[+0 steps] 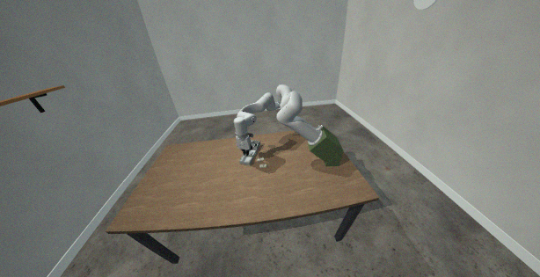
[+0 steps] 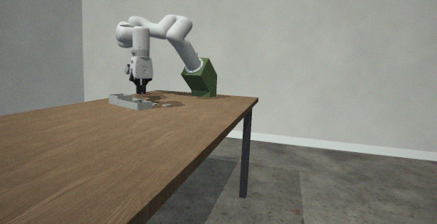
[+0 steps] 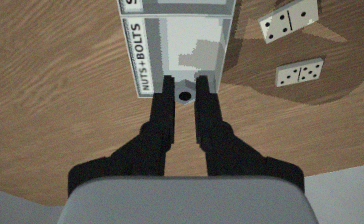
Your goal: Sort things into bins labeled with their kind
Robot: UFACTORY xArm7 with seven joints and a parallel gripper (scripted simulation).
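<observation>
My hand is 90 mm past the white domino, 30 mm to the right of it and 80 mm above it. Also, from my hand: white ring-shaped part (20 mm below); cream domino (100 mm behind, 100 mm to the left, 80 mm below); black cylindrical battery (100 mm behind, 140 mm to the right, 70 mm below).
</observation>
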